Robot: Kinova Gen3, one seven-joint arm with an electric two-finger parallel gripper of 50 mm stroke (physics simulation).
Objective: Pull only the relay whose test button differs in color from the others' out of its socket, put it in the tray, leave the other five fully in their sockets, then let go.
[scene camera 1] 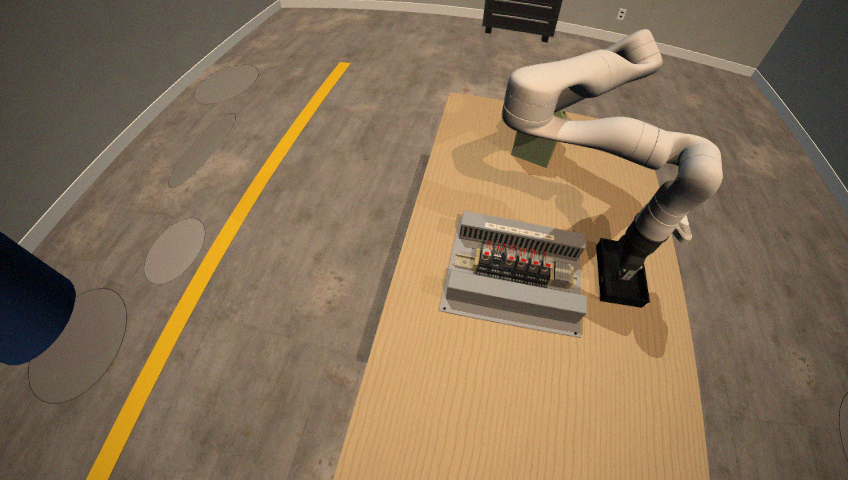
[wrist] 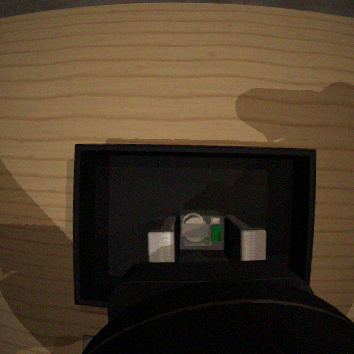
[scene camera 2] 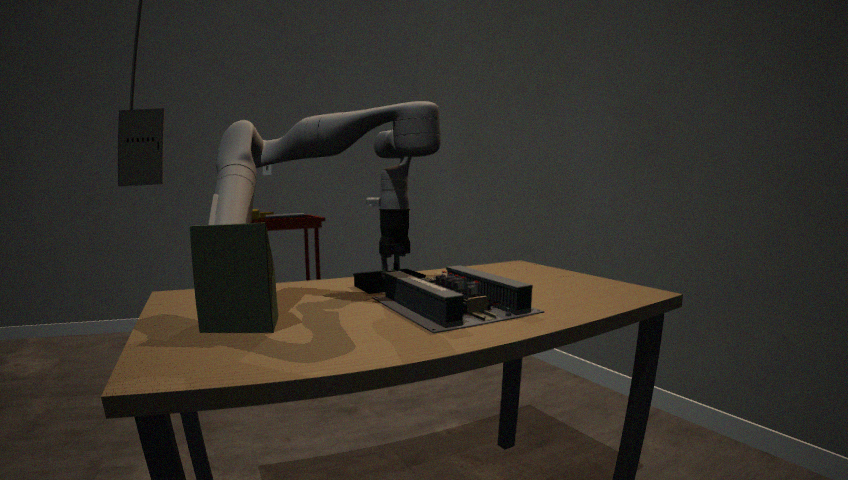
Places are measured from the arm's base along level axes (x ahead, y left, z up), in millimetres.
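Where they show: gripper, fingertip midpoint: (scene camera 1: 623, 271) (wrist: 200, 231); arm's base at its link origin: (scene camera 2: 227, 243).
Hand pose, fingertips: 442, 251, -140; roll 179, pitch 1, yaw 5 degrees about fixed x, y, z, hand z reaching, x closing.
Each offset is from my fingertips to the top centre of the thing, as dx, dy, dz.
A relay {-1, +3, +18} (wrist: 201, 233) with a green test button and a round clear window is between the fingers in the wrist view. My gripper (wrist: 200, 231) (scene camera 1: 628, 274) (scene camera 2: 390, 267) is shut on it, pointing down into the black tray {-5, +0, +7} (wrist: 195, 148) (scene camera 1: 602, 279) (scene camera 2: 365, 281). The fingertips and the relay's underside are hidden, so I cannot tell whether the relay touches the tray floor. The other five relays, with red buttons, stand in the socket row: one relay {+50, -343, +41} (scene camera 1: 486, 256) at the left end, then a socket without a relay (scene camera 1: 497, 260), then the rest up to the right-end relay {+47, -203, +41} (scene camera 1: 546, 268).
The grey back plate {+48, -262, -26} (scene camera 1: 511, 321) (scene camera 2: 437, 328) carries a slotted duct {-36, -264, +34} (scene camera 1: 523, 236) behind the sockets and a plain duct {+133, -260, +34} (scene camera 1: 514, 296) in front. The tray stands just right of the plate in scene camera 1. A green block (scene camera 2: 233, 279) (scene camera 1: 534, 149) stands at the arm's base.
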